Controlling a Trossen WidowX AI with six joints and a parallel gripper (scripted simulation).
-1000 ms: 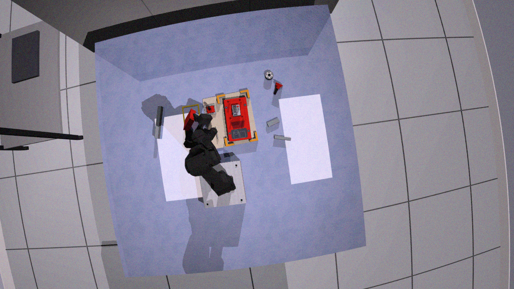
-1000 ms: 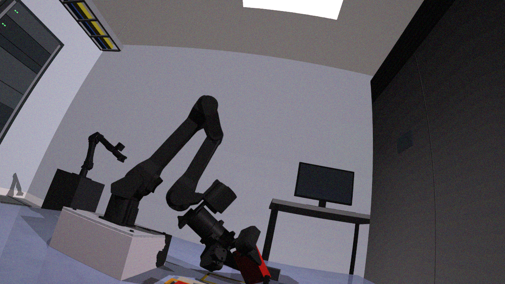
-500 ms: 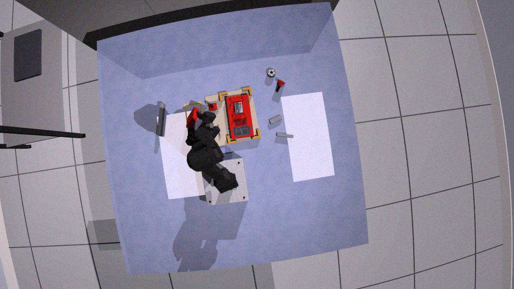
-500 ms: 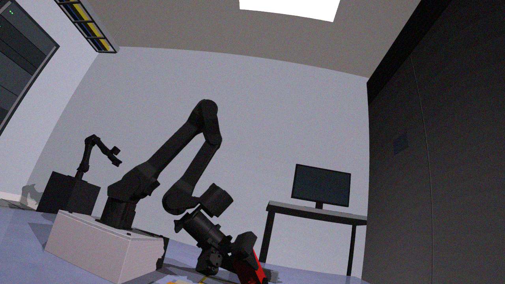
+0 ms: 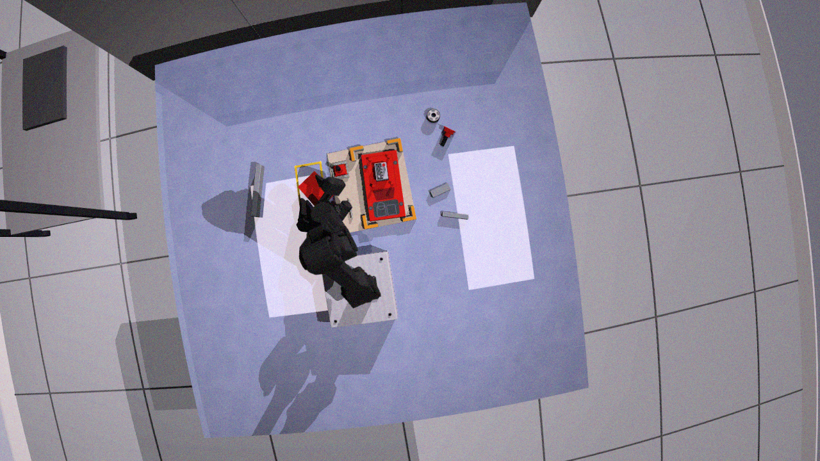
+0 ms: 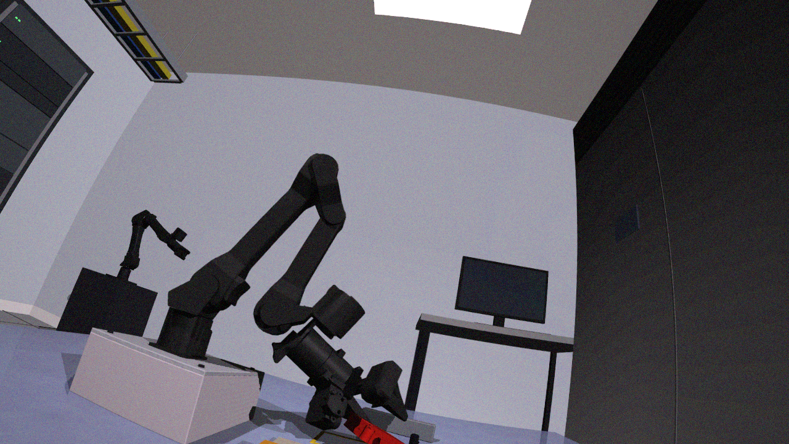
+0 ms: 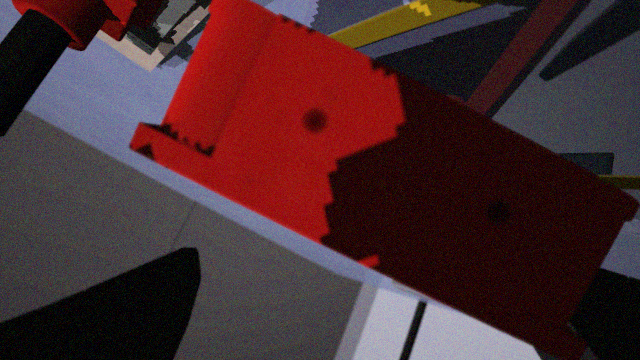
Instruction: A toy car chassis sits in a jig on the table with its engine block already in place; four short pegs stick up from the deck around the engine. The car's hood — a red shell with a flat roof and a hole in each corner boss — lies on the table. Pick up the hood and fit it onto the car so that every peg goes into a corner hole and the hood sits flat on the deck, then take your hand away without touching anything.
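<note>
My gripper tip is 1 cm to the left of the red hood, 1 cm past it and 1 cm above it. From my gripper tip the other things lie so: wheel 40 cm to the right, 17 cm ahead, 4 cm below; then engine block 21 cm to the right, 3 cm below, 1 cm ahead.
</note>
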